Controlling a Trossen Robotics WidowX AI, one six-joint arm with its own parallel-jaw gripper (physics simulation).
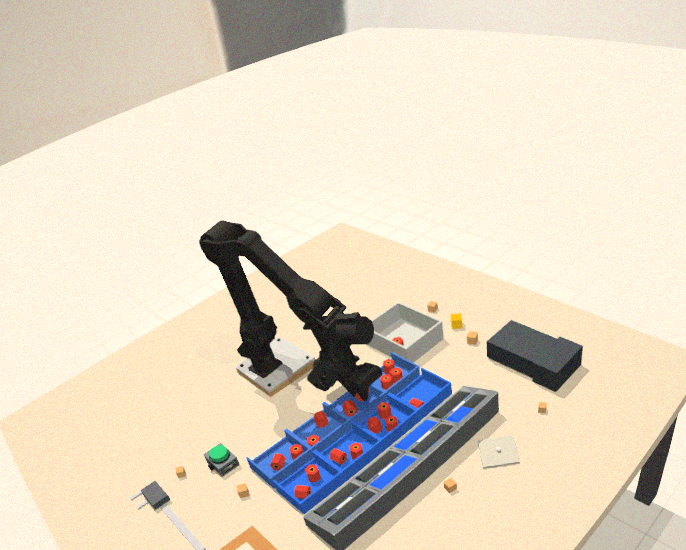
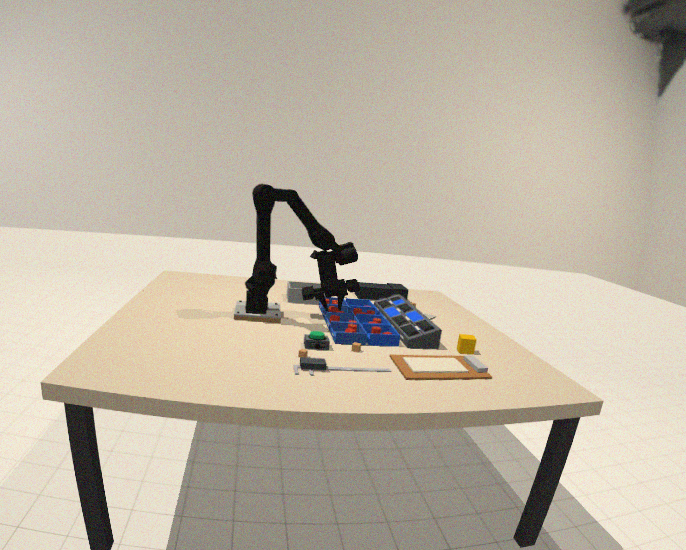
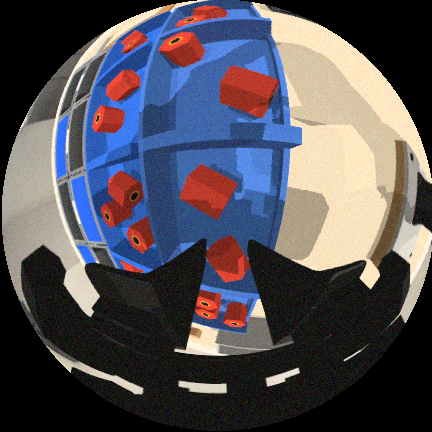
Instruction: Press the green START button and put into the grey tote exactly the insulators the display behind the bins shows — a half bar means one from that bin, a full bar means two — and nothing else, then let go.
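Places are measured from the arm's base along level axes (x back, y right, z up), in centimetres.
Where they show: gripper, fingertip midpoint: [image 1: 360, 397] [image 3: 226, 244]; arm's base at its link origin: [image 1: 265, 366] [image 2: 255, 310].
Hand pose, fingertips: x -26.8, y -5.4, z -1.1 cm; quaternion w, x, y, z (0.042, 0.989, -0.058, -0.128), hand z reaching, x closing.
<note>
Each offset is from my fingertips to the top centre of the thing. "pt": to the spot under its first point.
My gripper [image 1: 360, 394] [image 2: 333, 308] [image 3: 226, 244] is low in a bin of the row nearest the arm base, shut on a red insulator @[dz +2.0, dx +0.2, dy -0.8 cm] [image 3: 227, 260]. Another insulator @[dz +2.0, dx -0.8, dy +4.4 cm] [image 3: 209, 192] lies in that bin. The blue bins @[dz +2.3, dx +1.2, dy +23.8 cm] [image 1: 271, 482] [image 2: 350, 339] [image 3: 220, 143] hold more red insulators. The display [image 1: 412, 476] [image 2: 423, 342] shows two long blue bars @[dz +5.2, dx -22.9, dy +15.0 cm] [image 1: 393, 471] @[dz +3.6, dx -19.3, dy +3.8 cm] [image 1: 416, 434] and a shorter blue bar @[dz +5.2, dx -24.7, dy -6.6 cm] [image 1: 460, 414]. The grey tote @[dz +4.3, dx +5.4, dy -22.1 cm] [image 1: 420, 343] [image 2: 295, 291] holds a red insulator @[dz +2.1, dx +4.3, dy -18.5 cm] [image 1: 397, 341]. The green START button @[dz +3.0, dx +11.9, dy +31.7 cm] [image 1: 218, 453] [image 2: 316, 335] stands beside the bins.
A black box @[dz +4.5, dx -26.4, dy -30.9 cm] [image 1: 532, 352] [image 2: 380, 291] stands beyond the tote. A yellow cube @[dz +1.6, dx -2.3, dy -33.9 cm] [image 1: 456, 320] and small wooden cubes lie around. A caliper @[dz +0.9, dx +8.6, dy +49.7 cm] [image 1: 155, 495] [image 2: 313, 363] lies past the button, and a clipboard @[pt dz -0.7, dx -5.9, dy +49.3 cm] [image 2: 400, 369] lies near the table's front. A pale plate @[dz -0.5, dx -34.2, dy -3.3 cm] [image 1: 499, 455] lies behind the display.
</note>
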